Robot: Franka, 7 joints.
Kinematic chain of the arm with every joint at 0, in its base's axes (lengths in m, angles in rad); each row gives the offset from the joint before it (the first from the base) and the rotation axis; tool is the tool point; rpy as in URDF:
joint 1: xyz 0 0 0.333 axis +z
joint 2: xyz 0 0 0 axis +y
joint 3: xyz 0 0 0.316 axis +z
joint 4: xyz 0.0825 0 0 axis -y
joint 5: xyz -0.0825 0 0.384 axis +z
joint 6: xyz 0 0 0 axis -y
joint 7: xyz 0.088 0 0 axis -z
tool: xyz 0 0 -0.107 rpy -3.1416 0 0
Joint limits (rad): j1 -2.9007..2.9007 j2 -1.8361..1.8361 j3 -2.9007..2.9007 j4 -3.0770..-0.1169 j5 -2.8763..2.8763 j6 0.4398..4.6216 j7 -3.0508..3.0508
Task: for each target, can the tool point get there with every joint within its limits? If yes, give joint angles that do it. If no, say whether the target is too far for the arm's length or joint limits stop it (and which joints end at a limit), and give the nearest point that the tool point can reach.
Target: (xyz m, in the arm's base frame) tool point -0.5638 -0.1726 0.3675
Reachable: yes | joints -1.8199 0.2996 -1.0547 -2.1572 0.0971 2.6802 -0.2554
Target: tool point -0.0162 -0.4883 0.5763
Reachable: yes | joints 0.3311 0.4320 -2.2947 -2.0325 1.2110 1.4742 -1.7863
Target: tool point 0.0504 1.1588 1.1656
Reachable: no: too far | nearest point 0.0303 0.6963 0.8333 | short by 0.570 m
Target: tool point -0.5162 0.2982 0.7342
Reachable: yes | joints -2.3437 0.8026 -1.8842 -1.5977 -1.5469 2.4591 -1.1815
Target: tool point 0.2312 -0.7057 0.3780
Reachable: yes | joints 2.3438 -0.9627 2.2600 -0.9580 0.5377 1.5136 0.2871
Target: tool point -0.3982 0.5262 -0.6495
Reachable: no: too far | nearest point -0.3048 0.4027 -0.3123 | short by 0.371 m
